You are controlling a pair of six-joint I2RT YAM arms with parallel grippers.
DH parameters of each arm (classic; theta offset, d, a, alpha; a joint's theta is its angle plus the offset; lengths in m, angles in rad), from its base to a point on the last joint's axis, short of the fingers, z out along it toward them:
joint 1: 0 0.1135 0.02 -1.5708
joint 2: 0 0 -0.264 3.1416
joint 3: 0.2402 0 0.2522 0
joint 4: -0.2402 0 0.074 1.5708
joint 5: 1.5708 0 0 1.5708
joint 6: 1.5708 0.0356 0 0
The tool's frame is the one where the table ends.
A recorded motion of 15 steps. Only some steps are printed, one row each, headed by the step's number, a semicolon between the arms.
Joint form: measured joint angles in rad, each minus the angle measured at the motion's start. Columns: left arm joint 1, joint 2, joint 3, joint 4, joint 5, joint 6; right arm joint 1, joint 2, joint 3, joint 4, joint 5, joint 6.
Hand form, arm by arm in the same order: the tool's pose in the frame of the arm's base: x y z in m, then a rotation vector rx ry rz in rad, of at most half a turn. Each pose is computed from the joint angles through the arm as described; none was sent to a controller.
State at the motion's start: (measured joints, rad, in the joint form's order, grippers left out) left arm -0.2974 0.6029 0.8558 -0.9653 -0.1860 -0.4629; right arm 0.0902 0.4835 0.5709 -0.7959 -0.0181 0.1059
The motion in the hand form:
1: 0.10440 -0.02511 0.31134 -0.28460 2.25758 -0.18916; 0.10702 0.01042 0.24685 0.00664 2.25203 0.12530
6: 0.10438 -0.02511 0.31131 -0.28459 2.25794 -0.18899; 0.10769 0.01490 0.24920 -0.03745 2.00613 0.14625
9: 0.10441 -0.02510 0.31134 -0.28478 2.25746 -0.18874; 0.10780 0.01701 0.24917 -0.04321 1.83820 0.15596
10: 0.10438 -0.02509 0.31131 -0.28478 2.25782 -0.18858; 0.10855 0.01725 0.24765 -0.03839 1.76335 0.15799
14: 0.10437 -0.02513 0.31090 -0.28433 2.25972 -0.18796; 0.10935 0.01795 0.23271 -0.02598 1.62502 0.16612
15: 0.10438 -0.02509 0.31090 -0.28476 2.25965 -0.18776; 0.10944 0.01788 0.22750 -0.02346 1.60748 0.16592
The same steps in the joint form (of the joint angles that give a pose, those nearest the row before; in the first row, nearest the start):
1: 0.0000 0.0000 0.0000 0.0000 0.0000 0.0000; 0.0011 -0.0172 -0.0076 0.0206 0.0008 -0.0004
6: 0.0000 0.0000 0.0000 -0.0004 0.0000 0.0000; 0.0492 -0.1225 -0.0919 0.2453 0.0241 -0.0076
9: 0.0000 0.0000 0.0000 0.0000 -0.0004 0.0000; 0.0763 -0.1915 -0.1610 0.4128 0.0489 -0.0099
10: 0.0000 0.0000 0.0000 -0.0004 -0.0004 0.0000; 0.0801 -0.2190 -0.1991 0.4982 0.0572 -0.0115
14: -0.0004 0.0000 -0.0011 -0.0012 -0.0004 0.0000; 0.0908 -0.2945 -0.3189 0.6809 0.0752 -0.0111
15: 0.0000 0.0000 -0.0011 -0.0012 -0.0004 0.0000; 0.0908 -0.3117 -0.3471 0.7095 0.0774 -0.0114

